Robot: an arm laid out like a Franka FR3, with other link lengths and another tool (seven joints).
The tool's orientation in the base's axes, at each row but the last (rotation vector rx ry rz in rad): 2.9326, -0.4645, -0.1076; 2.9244, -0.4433, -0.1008; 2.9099, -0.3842, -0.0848; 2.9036, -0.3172, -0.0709; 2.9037, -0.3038, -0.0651; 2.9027, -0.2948, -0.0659; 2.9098, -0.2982, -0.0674
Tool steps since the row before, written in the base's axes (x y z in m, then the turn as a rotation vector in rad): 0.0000, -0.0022, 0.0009, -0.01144, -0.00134, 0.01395; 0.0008, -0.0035, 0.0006, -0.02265, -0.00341, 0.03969; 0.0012, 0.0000, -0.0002, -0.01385, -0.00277, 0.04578; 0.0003, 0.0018, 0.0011, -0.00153, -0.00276, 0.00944; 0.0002, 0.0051, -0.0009, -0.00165, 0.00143, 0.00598; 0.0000, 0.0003, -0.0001, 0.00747, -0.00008, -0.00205; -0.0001, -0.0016, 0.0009, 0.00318, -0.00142, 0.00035
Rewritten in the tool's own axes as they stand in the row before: 0.0006, 0.0022, -0.0005, -0.01106, 0.00718, -0.01239; 0.0018, 0.0032, -0.0001, -0.02214, 0.01721, -0.03624; 0.0012, -0.0003, 0.0001, -0.01400, 0.01568, -0.04305; -0.0001, -0.0015, -0.0015, -0.00112, 0.00504, -0.00851; -0.0009, -0.0051, -0.0002, -0.00204, 0.00030, -0.00602; -0.0001, -0.0003, 0.0000, 0.00737, -0.00183, 0.00152; 0.0002, 0.0017, -0.0005, 0.00339, 0.00081, -0.00026
